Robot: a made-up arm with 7 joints.
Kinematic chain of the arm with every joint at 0, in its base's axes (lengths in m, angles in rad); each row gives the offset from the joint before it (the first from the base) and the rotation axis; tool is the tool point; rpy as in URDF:
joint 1: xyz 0 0 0.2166 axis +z
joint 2: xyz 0 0 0 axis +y
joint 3: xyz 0 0 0.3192 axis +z
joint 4: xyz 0.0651 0 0 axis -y
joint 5: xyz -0.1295 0 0.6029 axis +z
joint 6: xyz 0 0 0 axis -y
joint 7: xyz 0.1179 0 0 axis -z
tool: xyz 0 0 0 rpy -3.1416 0 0
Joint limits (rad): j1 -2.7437..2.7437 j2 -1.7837..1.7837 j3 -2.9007..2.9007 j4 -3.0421..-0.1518 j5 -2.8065..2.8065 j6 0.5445..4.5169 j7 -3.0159..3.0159
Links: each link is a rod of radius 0.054 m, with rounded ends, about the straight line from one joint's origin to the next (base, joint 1, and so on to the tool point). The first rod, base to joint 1, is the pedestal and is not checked.
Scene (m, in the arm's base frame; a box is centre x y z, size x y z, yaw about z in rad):
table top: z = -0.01
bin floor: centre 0.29 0.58 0 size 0.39 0.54 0.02 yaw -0.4
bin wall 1: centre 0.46 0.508 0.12 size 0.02 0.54 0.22 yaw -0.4
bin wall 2: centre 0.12 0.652 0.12 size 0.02 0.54 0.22 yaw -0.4
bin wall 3: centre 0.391 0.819 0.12 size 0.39 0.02 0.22 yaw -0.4
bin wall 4: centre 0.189 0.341 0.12 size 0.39 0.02 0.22 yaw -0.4
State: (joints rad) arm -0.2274 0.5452 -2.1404 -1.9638 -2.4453 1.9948 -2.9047
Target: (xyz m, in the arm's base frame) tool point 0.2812 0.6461 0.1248
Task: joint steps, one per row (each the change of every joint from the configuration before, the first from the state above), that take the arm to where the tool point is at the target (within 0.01 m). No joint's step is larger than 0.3 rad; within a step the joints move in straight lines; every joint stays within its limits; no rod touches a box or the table.
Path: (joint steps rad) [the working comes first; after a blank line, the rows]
Joints at the target: -2.2439 -0.1109 -2.9007 -2.2030 -2.4998 1.7685 -2.9047
Straight joint move there: touches bin wall 2.

1: -0.2890 -0.0483 -0.1086 -0.0289 -0.0081 -0.0281 0.0000
2: -0.2889 -0.0483 -0.1086 -0.0290 -0.0082 -0.0281 0.0000
3: -0.2890 -0.0484 -0.1086 -0.0289 -0.0081 -0.0281 0.0000
4: -0.2889 -0.0483 -0.1087 -0.0289 -0.0082 -0.0281 0.0000
5: -0.2890 -0.0483 -0.1086 -0.0289 -0.0081 -0.0281 0.0000
6: -0.2890 -0.0483 -0.1086 -0.0290 -0.0082 -0.0281 0.0000
7: -0.2889 -0.0483 -0.1086 -0.0289 -0.0081 -0.0282 0.0000
8: 0.0031 -0.1590 0.0000 -0.0184 0.0013 -0.0147 0.0000
9: 0.0031 -0.1589 0.0000 -0.0183 0.0012 -0.0148 0.0000

